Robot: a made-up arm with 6 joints.
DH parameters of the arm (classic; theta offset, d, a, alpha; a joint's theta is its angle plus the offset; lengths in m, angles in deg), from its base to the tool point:
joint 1: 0 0.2 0 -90
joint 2: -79.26 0 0.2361 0
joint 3: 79.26 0 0.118 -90
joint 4: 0 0.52 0 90
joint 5: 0 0 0.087 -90
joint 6: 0 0.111 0 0
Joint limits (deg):
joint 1: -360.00..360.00
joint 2: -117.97..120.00
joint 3: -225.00..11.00
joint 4: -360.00..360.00
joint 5: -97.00..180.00
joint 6: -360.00..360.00
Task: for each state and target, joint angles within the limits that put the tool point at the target. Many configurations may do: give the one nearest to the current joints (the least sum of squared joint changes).
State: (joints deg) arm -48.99 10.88 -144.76 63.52 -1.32 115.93
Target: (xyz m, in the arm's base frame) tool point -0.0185 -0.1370 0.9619
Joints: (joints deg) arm -37.91 8.86 -169.11 58.45 -58.22 115.93
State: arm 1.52 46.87 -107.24 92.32 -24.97 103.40
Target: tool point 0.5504 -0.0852 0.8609
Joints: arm 1.79 16.30 -140.03 83.13 -8.86 103.40
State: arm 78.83 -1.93 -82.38 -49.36 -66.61 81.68
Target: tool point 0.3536 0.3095 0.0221
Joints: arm 29.72 22.78 -40.25 -47.90 -78.65 81.68
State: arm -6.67 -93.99 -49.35 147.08 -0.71 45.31
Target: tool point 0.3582 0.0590 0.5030
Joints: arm 15.86 -81.70 -26.39 154.03 -3.68 45.31
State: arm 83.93 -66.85 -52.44 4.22 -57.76 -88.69
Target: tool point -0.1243 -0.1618 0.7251
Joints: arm 60.24 -99.17 -49.29 -12.51 -77.23 -88.69
